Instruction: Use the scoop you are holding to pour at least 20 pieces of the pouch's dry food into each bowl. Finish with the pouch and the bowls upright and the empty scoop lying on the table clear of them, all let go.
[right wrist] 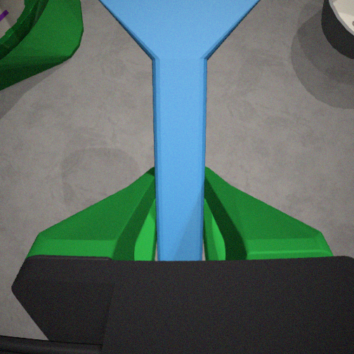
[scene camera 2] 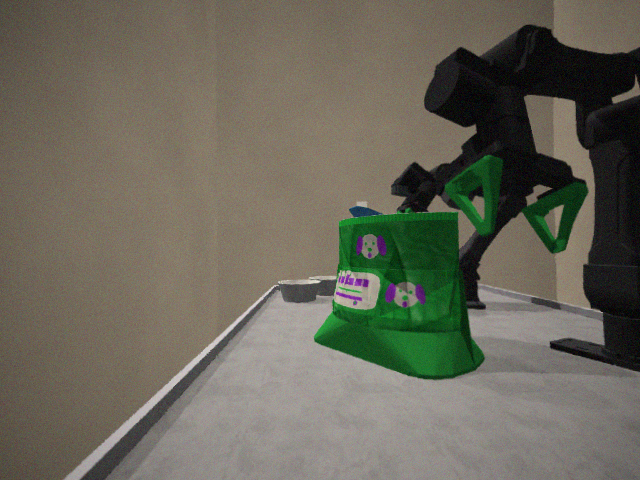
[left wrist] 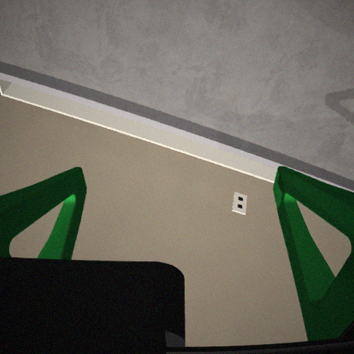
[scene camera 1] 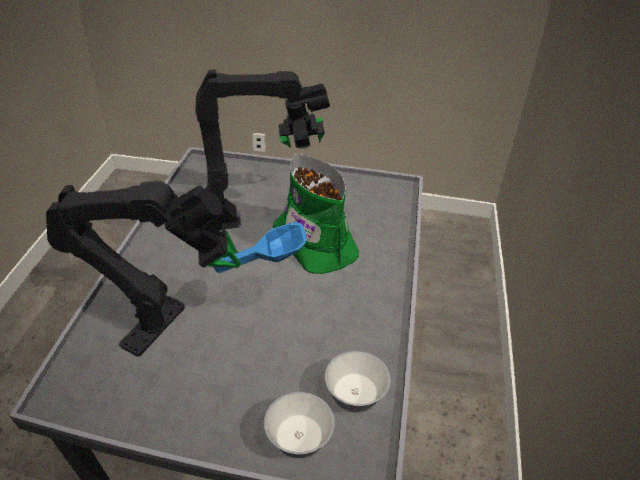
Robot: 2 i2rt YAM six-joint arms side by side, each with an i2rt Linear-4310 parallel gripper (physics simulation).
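The green pouch (scene camera 1: 323, 260) (scene camera 2: 392, 341) (right wrist: 60, 30) stands upright, its open top showing brown and orange dry food (scene camera 1: 326, 190). My right gripper (scene camera 1: 227, 258) (right wrist: 179, 177) is shut on the handle of the blue scoop (scene camera 1: 281, 242) (scene camera 2: 364, 211) (right wrist: 180, 110), held above the table beside the pouch; no food shows in its cup in scene camera 1. My left gripper (scene camera 1: 302, 138) (scene camera 2: 520, 241) (left wrist: 179, 177) is open and empty, high behind the pouch in scene camera 1. Two white bowls (scene camera 1: 357, 379) (scene camera 1: 299, 423) stand upright and empty at the near right.
The grey table (scene camera 1: 222, 335) has a raised rim (scene camera 1: 412, 289). The right arm's base plate (scene camera 1: 136, 341) is at the left in scene camera 1. One bowl's edge (right wrist: 334, 30) shows at the upper right in the right wrist view. A wall outlet (scene camera 1: 258, 142) (left wrist: 240, 203) is beyond the table.
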